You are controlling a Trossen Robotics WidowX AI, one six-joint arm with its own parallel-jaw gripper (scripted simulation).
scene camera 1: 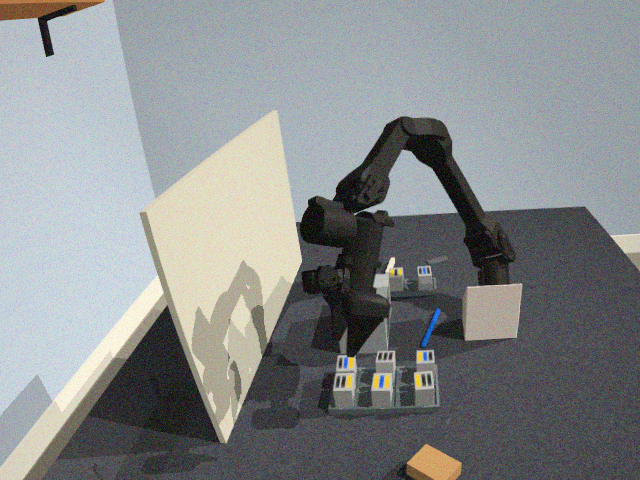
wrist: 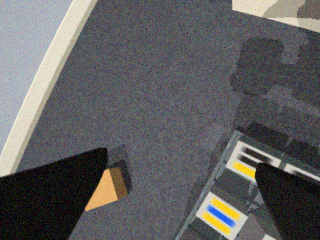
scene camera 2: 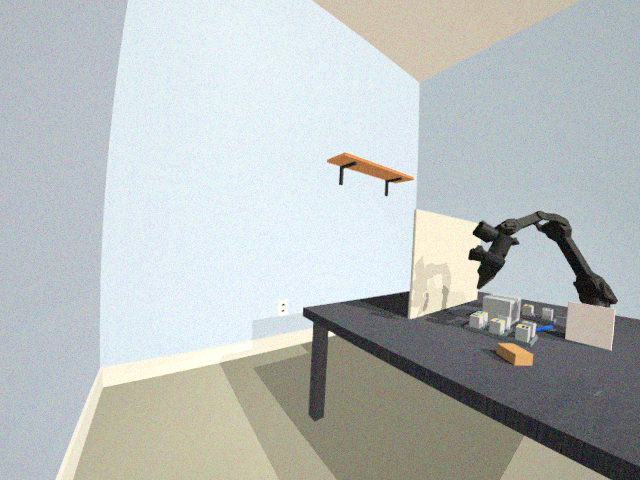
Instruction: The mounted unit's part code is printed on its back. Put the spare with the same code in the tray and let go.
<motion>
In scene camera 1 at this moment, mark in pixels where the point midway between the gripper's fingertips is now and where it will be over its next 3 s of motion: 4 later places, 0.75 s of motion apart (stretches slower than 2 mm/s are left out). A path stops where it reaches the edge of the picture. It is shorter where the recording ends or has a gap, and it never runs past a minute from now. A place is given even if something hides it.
The gripper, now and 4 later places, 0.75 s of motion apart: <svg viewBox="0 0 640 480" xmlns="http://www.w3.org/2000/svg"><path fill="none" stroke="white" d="M342 348L316 254L344 288L422 353L422 368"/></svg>
</motion>
